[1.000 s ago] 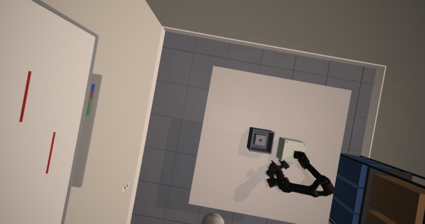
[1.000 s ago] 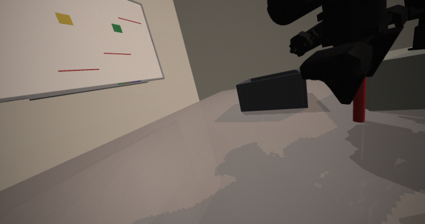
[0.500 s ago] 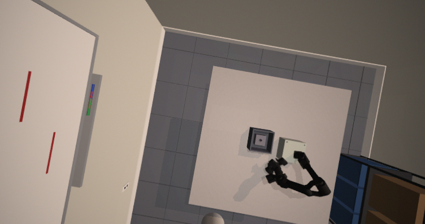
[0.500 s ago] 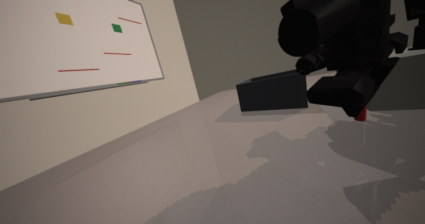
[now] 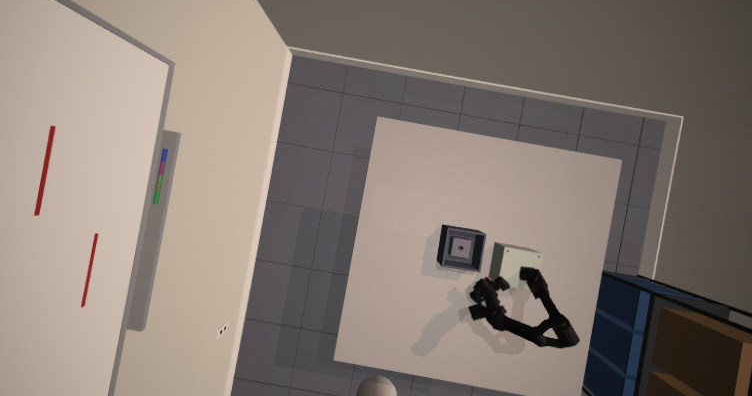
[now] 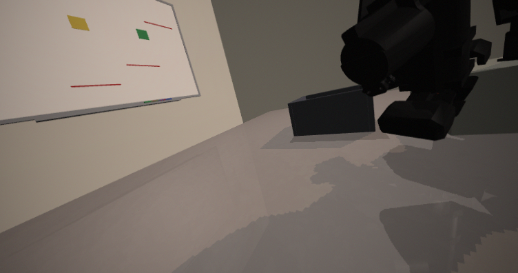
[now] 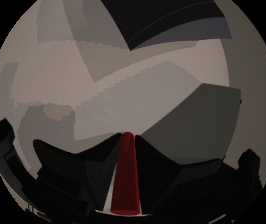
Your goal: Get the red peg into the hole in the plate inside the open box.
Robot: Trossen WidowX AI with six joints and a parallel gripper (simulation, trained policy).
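My gripper tip is 160 mm short of the grey plate, 150 mm to the left of it and 30 mm below it. Round my gripper tip: red peg (10 mm ahead, 10 mm to the left, 30 mm above); dark box (160 mm ahead, 150 mm to the right, 10 mm above).
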